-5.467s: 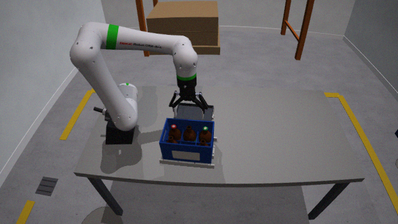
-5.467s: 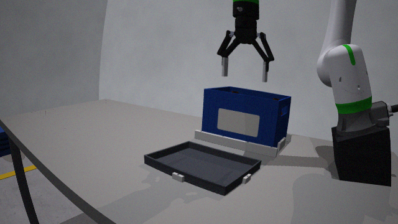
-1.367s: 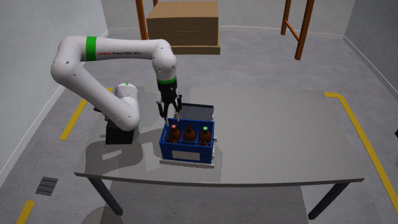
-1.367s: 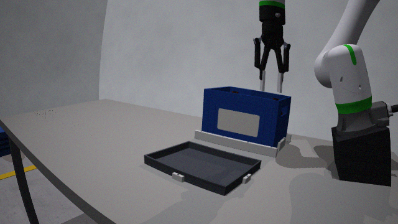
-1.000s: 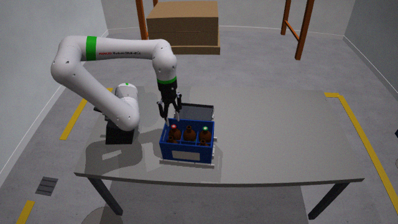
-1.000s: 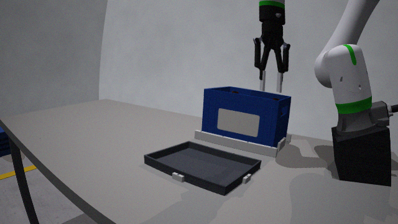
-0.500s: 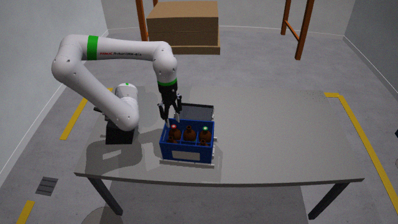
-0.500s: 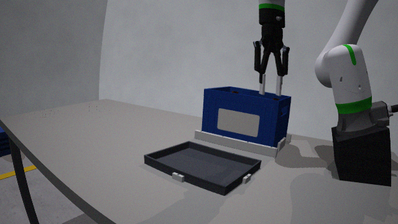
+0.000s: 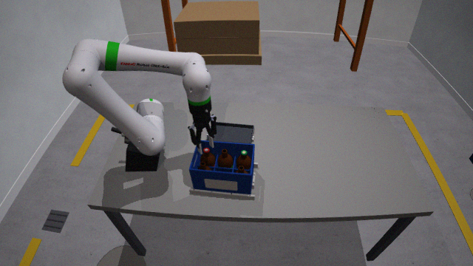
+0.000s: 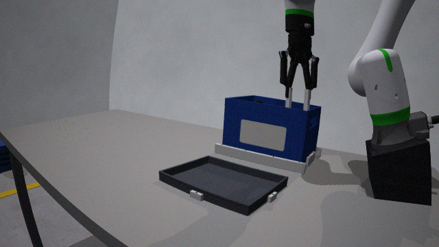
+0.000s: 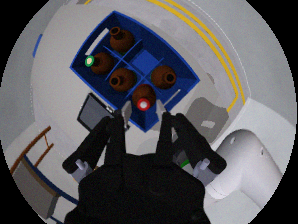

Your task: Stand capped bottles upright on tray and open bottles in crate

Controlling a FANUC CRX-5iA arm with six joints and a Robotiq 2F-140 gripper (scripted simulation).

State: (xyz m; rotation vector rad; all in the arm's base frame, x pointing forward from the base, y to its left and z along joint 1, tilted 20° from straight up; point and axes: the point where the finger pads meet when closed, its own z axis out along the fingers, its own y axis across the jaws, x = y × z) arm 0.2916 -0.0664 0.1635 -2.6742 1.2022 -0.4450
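Now: hand 110 mm above the glass bottle and 90 mm short of it. The rest, counted from my hand: blue crate (110 mm below, 90 mm ahead, 50 mm to the right); tray (250 mm to the left, 180 mm below, 90 mm ahead).
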